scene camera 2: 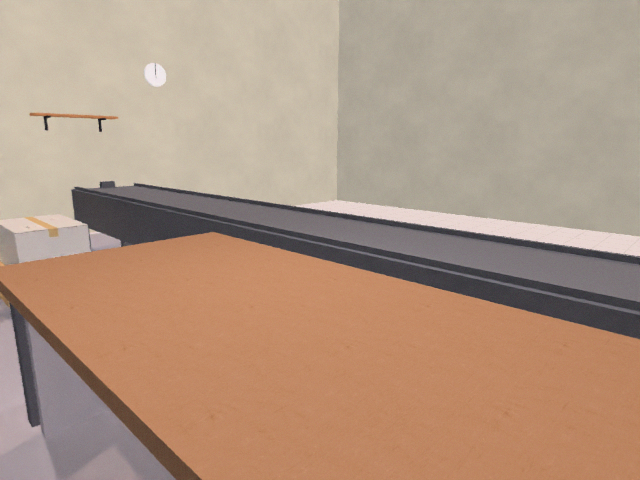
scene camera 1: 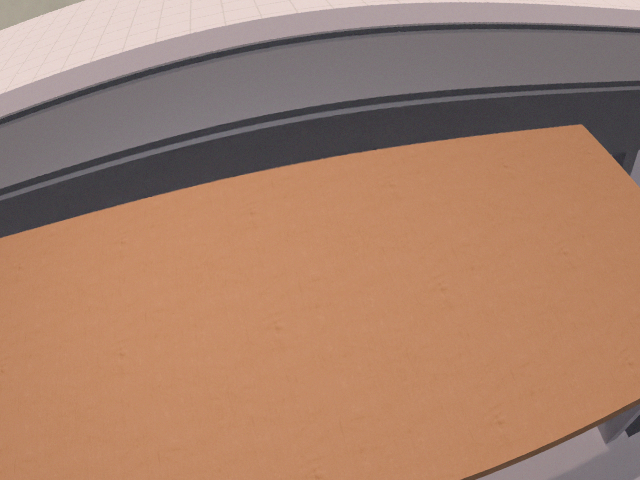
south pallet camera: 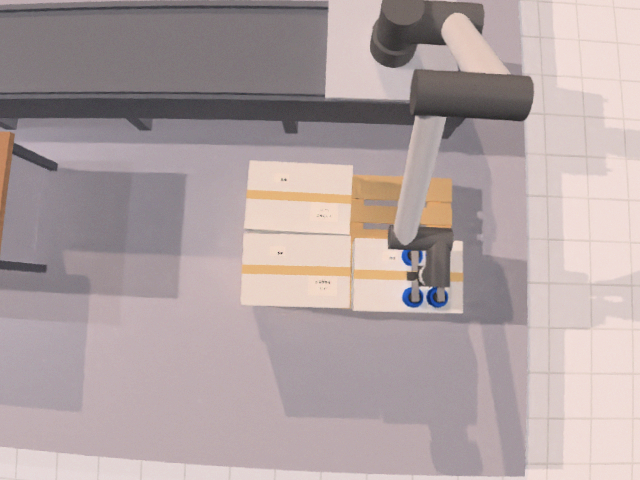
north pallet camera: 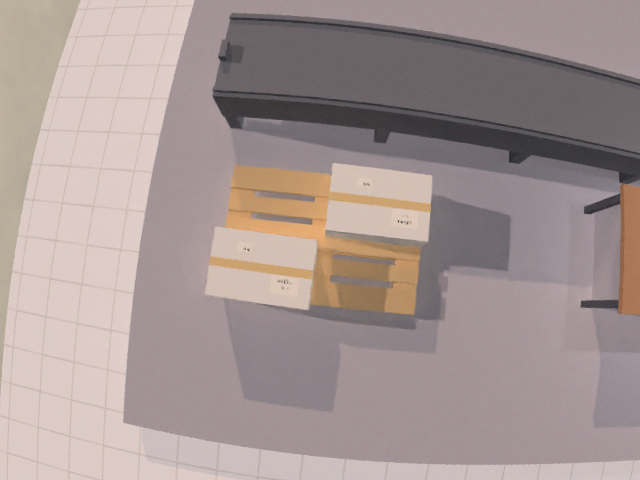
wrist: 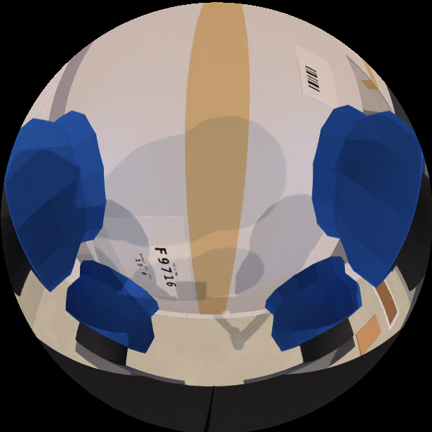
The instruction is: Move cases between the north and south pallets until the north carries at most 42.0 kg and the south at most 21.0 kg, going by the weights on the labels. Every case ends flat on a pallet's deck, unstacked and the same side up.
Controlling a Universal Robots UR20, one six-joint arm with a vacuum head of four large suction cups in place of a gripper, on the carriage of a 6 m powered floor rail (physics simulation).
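Where they show: arm's base, link origin: (south pallet camera: 392, 46).
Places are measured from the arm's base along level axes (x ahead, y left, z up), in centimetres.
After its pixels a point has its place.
Note:
My suction gripper (south pallet camera: 424, 277) @[y 18.8, x 121.1, z -7.3 cm] (wrist: 212, 220) hangs with its blue cups a little above the right front case (south pallet camera: 377, 294) @[y -4.1, x 131.1, z -12.7 cm] (wrist: 145, 85) on the south pallet (south pallet camera: 439, 192) @[y 35.1, x 68.9, z -42.6 cm]. The cups cast shadows on its top, and nothing is held. Its label reads F9716 and 15.6 in the wrist view. Two more white cases, one at the back left (south pallet camera: 268, 217) @[y -63.5, x 91.9, z -17.4 cm] and one at the front left (south pallet camera: 268, 291) @[y -61.0, x 131.7, z -13.6 cm], lie flat there. The north pallet (north pallet camera: 281, 178) @[y -602.6, x 65.9, z -42.6 cm] bears a back right case (north pallet camera: 351, 219) @[y -558.5, x 91.6, z -15.5 cm] and a front left case (north pallet camera: 237, 284) @[y -615.7, x 133.8, z -15.5 cm]. Their labels are too small to read.
A wooden table (scene camera 1: 310, 310) @[y -300.3, x 90.7, z -4.0 cm] (scene camera 2: 310, 335) @[y -285.5, x 94.5, z -4.0 cm] (north pallet camera: 630, 248) @[y -385.0, x 90.1, z -4.0 cm] (south pallet camera: 4, 170) @[y -210.4, x 72.3, z -4.2 cm] stands between the pallets. The floor rail (north pallet camera: 413, 77) (south pallet camera: 155, 51) runs behind them. The north deck is bare at back left and front right.

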